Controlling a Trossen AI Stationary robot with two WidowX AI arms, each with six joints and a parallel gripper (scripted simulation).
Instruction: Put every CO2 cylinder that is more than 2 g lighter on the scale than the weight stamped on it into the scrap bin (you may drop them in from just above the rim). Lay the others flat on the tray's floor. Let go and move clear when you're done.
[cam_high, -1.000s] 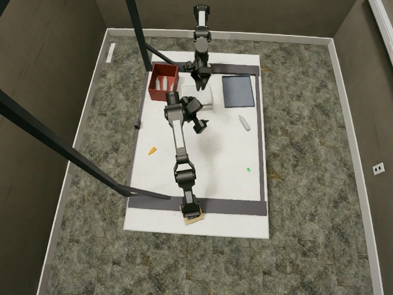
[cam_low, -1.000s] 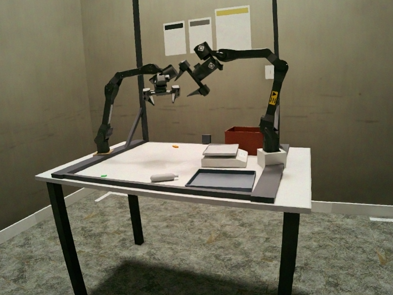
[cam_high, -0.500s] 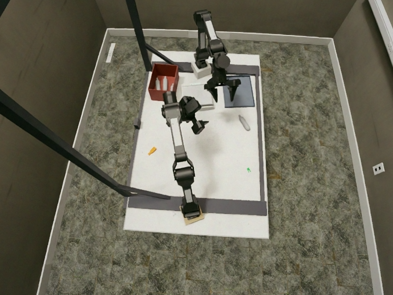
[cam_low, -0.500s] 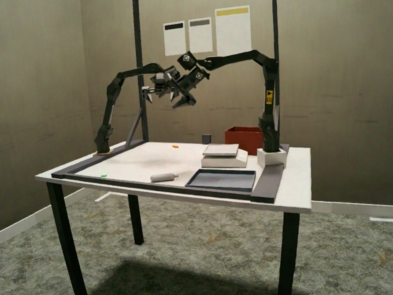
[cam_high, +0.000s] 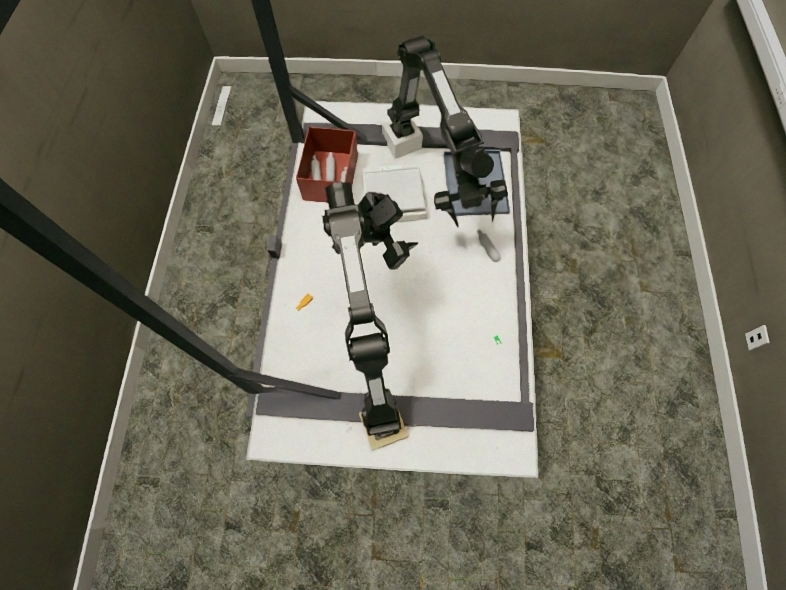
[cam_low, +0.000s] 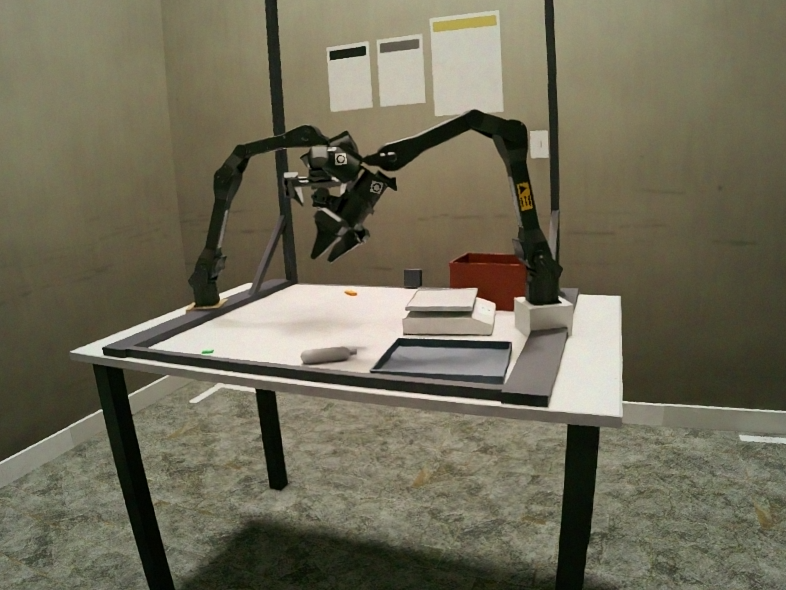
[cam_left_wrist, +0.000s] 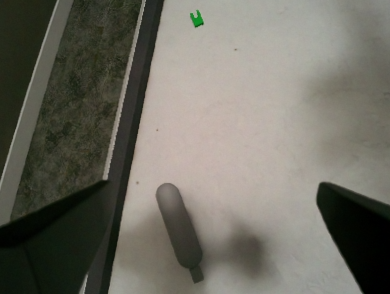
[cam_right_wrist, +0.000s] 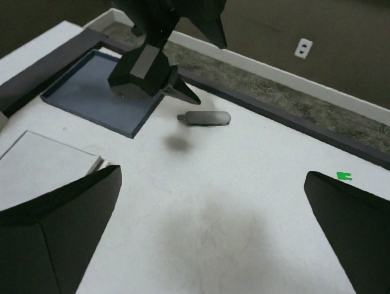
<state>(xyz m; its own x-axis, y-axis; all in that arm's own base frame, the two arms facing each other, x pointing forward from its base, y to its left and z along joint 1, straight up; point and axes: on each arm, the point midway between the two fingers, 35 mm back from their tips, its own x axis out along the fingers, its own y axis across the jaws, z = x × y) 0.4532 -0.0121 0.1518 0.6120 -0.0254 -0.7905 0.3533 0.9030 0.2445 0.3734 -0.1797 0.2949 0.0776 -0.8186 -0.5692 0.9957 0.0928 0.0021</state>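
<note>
Now: the CO2 cylinder 21 cm below my left hand, 7 cm ahead of it and 4 cm to the left of it. Also, from my left hand: scale 22 cm behind, 18 cm to the left, 18 cm below; scale platform 22 cm behind, 17 cm to the left, 17 cm below; tray 25 cm to the left, 21 cm below, 4 cm ahead.
</note>
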